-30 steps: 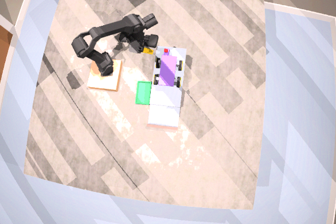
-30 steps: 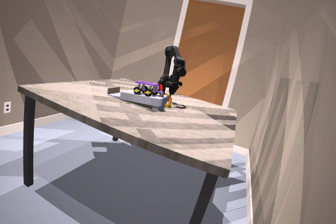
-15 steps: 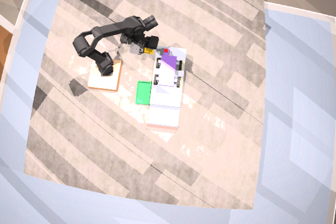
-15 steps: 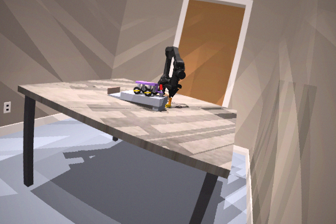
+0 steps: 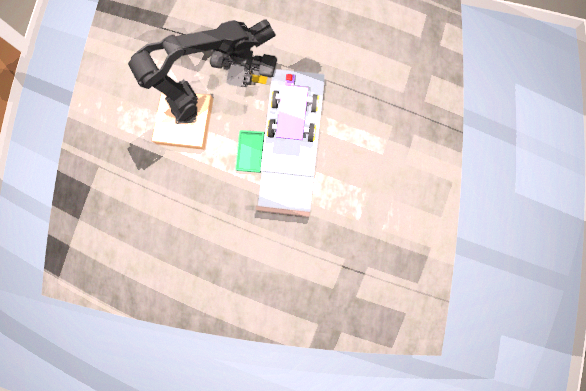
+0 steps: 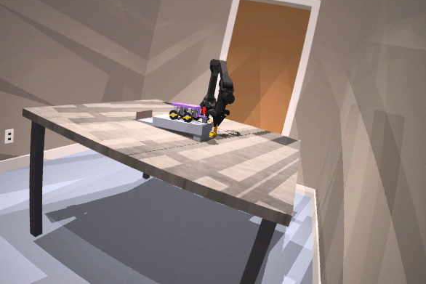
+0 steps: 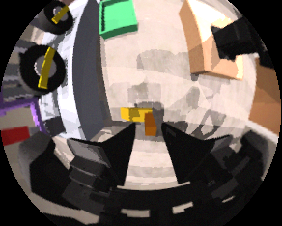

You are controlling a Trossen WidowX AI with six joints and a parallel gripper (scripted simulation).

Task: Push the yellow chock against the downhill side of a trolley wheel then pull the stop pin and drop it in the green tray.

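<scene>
My gripper tip is now 20 mm short of the yellow chock, 10 mm to the left of it and 30 mm above it. The rest, counted from my gripper tip: grey ramp: 130 mm ahead, 170 mm to the right, 10 mm below; then red-headed stop pin: 130 mm ahead, 60 mm to the right, 80 mm above; then purple trolley: 130 mm ahead, 160 mm to the right, 60 mm above.
</scene>
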